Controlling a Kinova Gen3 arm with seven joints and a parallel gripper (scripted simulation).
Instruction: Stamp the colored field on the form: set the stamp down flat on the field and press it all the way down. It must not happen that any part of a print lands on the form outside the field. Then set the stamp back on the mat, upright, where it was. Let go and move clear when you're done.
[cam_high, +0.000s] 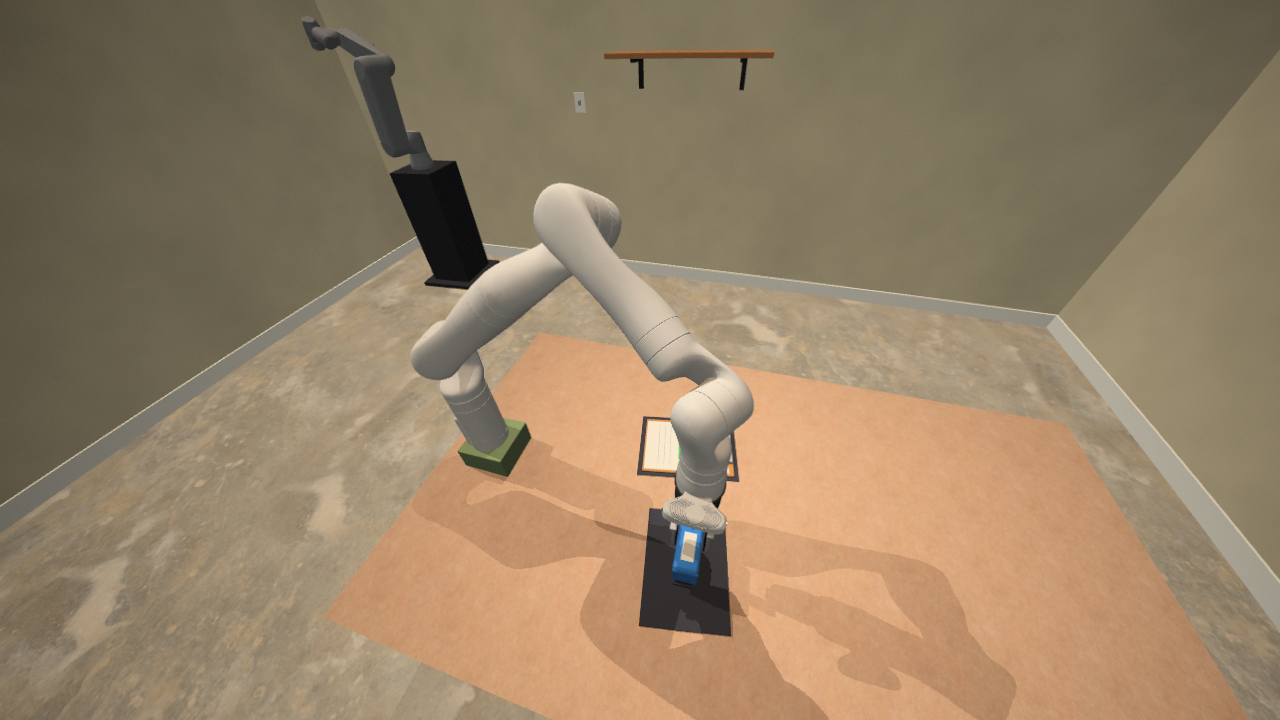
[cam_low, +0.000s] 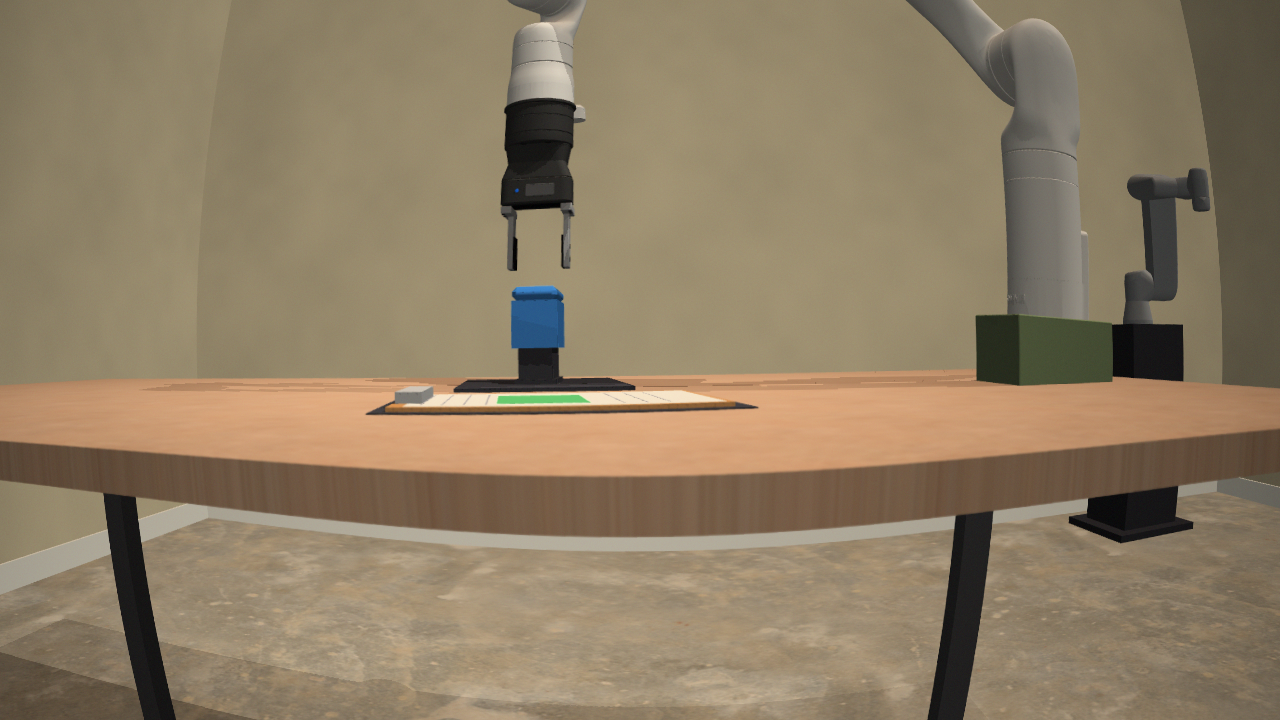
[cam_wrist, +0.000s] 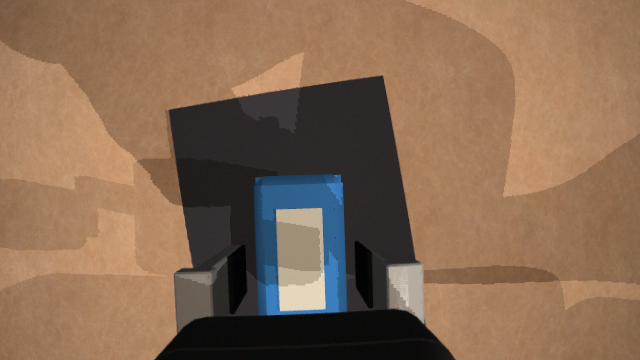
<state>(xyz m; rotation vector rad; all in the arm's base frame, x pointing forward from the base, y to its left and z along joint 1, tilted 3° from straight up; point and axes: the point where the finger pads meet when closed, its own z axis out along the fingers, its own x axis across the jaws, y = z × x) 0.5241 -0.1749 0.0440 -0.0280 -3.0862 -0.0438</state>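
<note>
Right now the blue stamp is 90 mm below my hand. From my hand the other things lie so: form 290 mm to the left, 140 mm below, 20 mm behind; dark mat 140 mm below; black base 120 mm below.
</note>
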